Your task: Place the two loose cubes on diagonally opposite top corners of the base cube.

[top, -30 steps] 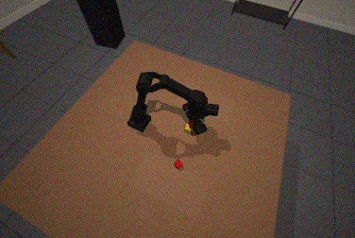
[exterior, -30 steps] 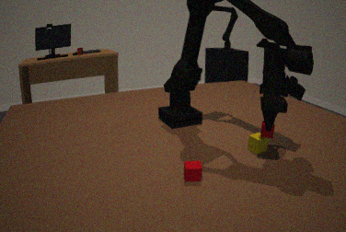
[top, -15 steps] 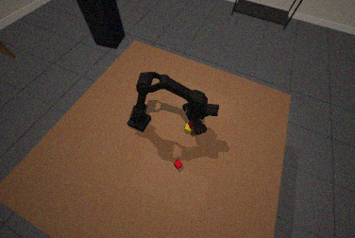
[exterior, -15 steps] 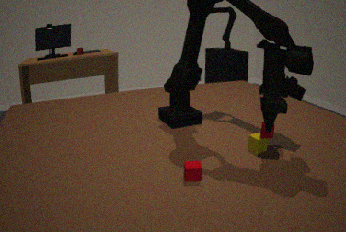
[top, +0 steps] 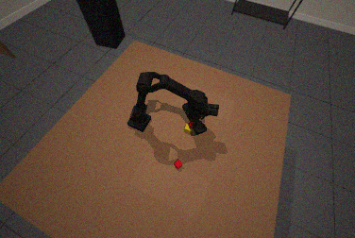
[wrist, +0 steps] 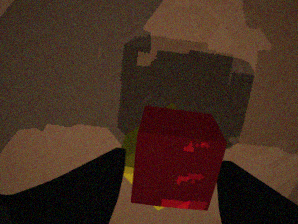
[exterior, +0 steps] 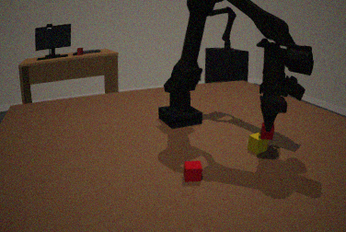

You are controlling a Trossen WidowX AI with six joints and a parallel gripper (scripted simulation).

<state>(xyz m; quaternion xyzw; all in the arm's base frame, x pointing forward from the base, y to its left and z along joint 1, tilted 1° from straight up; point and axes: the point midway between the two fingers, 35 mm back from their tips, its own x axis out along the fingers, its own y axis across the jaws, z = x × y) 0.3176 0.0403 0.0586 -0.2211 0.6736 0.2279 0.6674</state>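
Right now the yellow cube is 40 mm below my gripper tip, 20 mm behind it and 10 mm to the right of it.
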